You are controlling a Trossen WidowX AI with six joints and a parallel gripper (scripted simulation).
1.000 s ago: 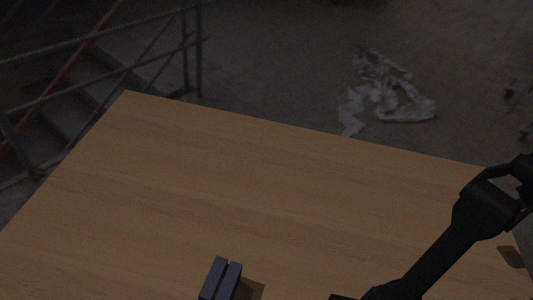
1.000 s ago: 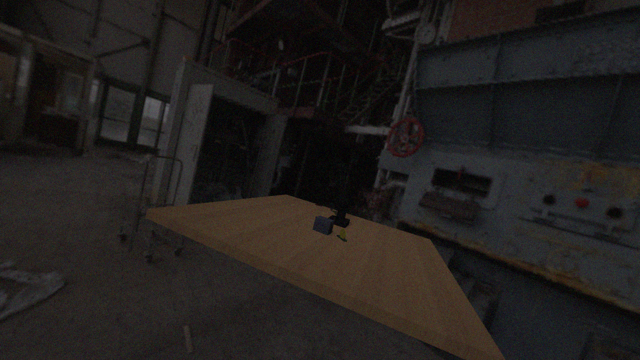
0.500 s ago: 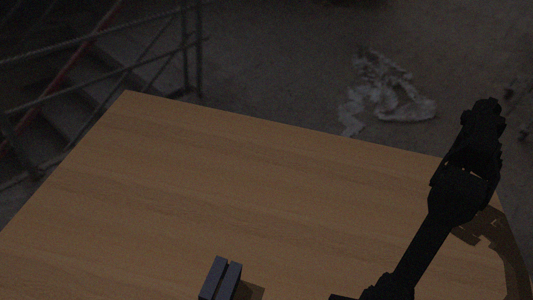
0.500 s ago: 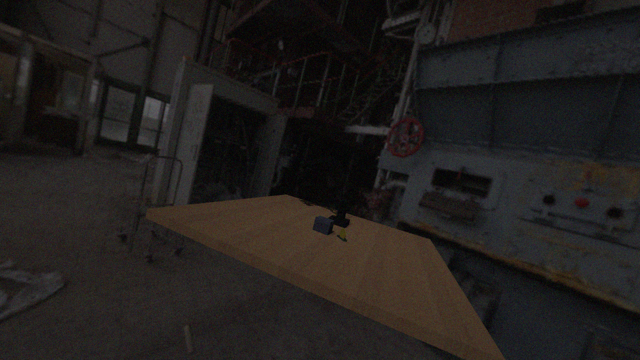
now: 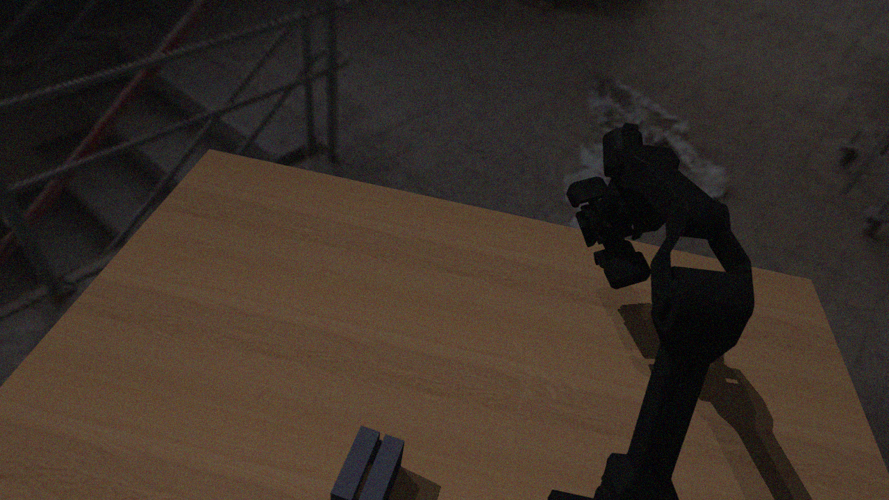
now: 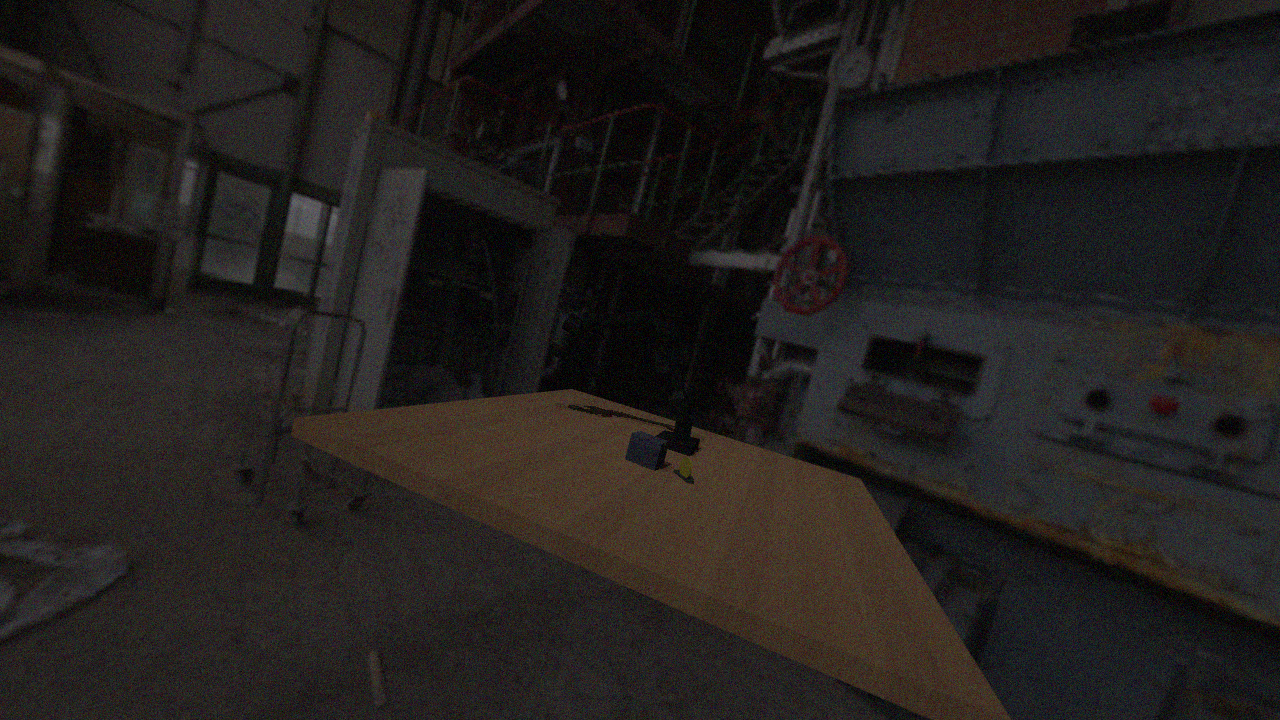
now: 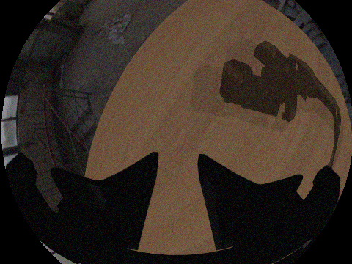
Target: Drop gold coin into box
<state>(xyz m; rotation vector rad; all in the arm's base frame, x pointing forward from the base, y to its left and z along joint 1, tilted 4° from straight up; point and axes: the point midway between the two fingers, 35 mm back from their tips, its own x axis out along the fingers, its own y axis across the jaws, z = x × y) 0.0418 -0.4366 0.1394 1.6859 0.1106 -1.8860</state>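
The gold coin is 55 cm to the left of my gripper tip, 28 cm ahead of it and 8 cm below it.
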